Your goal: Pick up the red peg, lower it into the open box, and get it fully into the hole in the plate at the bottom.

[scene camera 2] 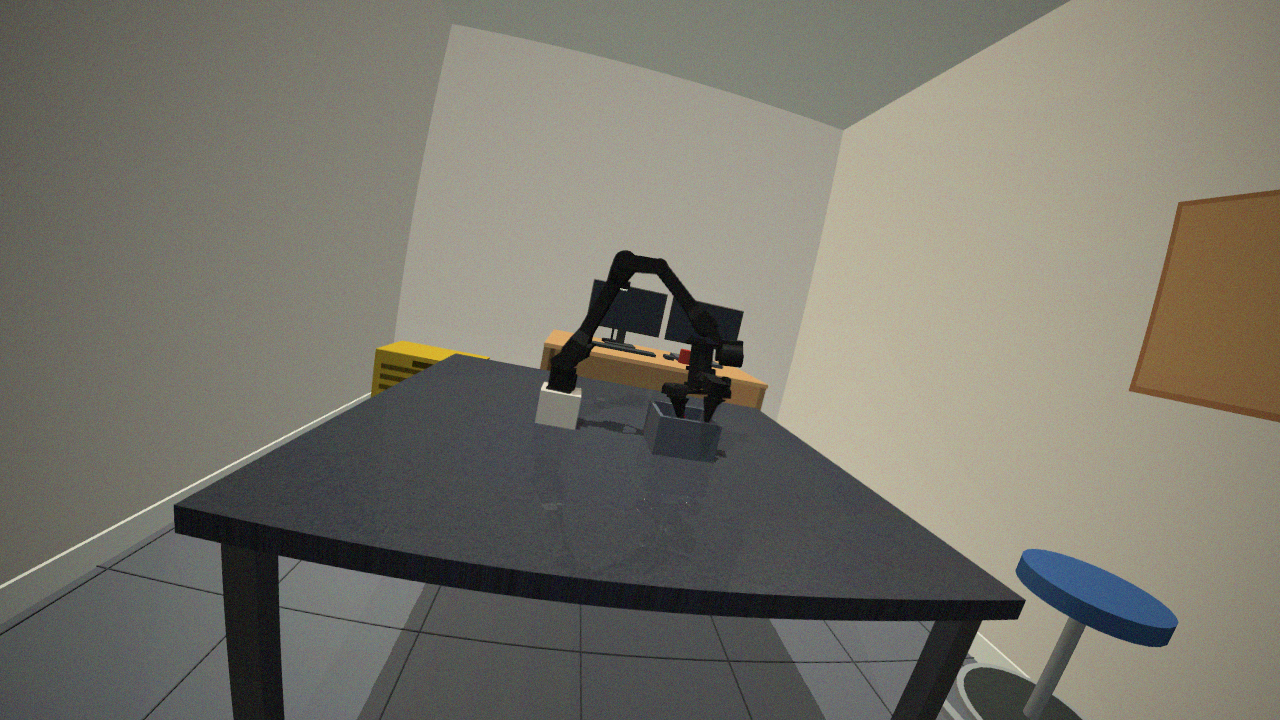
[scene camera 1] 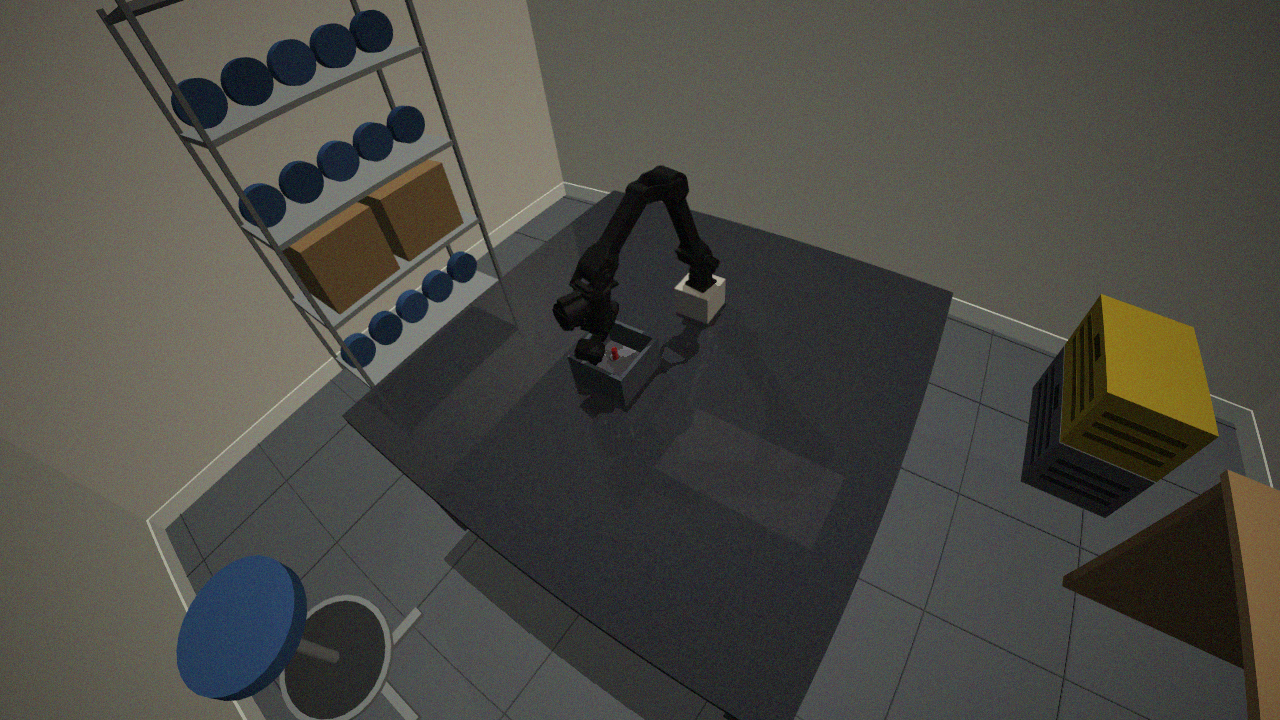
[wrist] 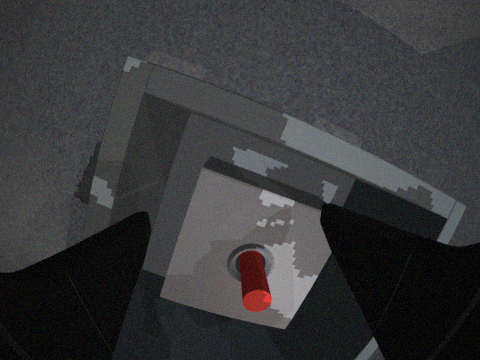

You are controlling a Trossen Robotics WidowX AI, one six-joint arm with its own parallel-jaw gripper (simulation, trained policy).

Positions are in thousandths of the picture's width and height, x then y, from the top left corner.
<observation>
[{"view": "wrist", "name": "my gripper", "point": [493,604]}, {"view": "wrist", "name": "red peg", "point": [534,826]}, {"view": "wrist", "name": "plate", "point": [486,585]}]
</observation>
